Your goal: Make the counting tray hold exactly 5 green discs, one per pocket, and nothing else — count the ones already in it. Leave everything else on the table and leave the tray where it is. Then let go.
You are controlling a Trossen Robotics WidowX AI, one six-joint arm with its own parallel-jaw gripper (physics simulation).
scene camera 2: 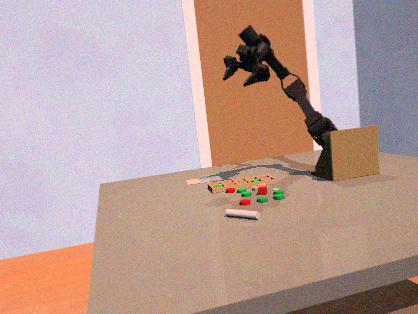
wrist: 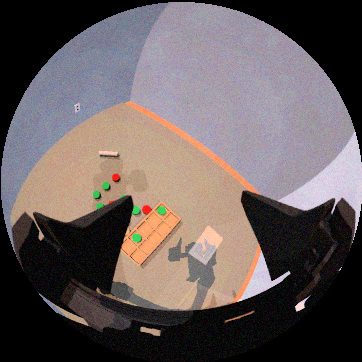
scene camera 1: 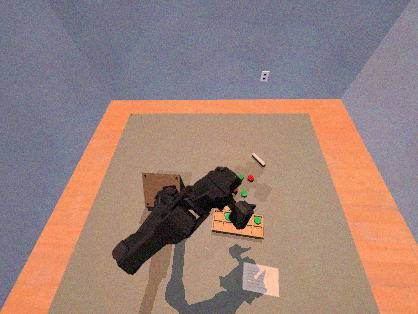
Note:
My gripper is open, holding nothing. I also see a wooden counting tray.
My gripper also shows in the wrist view and in scene camera 1.

